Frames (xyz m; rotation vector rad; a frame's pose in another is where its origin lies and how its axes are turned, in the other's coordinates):
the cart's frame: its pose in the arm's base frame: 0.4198 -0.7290 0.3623 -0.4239 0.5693 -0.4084
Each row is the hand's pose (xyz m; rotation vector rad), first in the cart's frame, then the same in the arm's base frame.
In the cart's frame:
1: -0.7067 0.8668 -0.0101 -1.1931 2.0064 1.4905
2: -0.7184 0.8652 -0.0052 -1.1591 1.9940 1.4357
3: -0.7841 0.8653 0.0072 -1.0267 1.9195 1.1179
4: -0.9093 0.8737 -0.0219 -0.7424 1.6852 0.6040
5: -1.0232 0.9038 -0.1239 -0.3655 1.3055 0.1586
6: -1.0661 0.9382 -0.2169 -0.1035 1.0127 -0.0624
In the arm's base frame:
1: 0.0880 0.3312 0.2326 0.4332 -2.8018 -1.3080
2: 0.0815 0.3367 0.2421 -0.4386 2.8250 1.2463
3: 0.0384 0.3716 0.2795 -0.4894 2.7525 0.8327
4: -0.0728 0.4307 0.3066 -0.5104 2.4599 0.1665
5: -0.2129 0.4830 0.2627 -0.4182 1.9544 -0.3934
6: -0.2921 0.5073 0.1933 -0.3120 1.5670 -0.6516

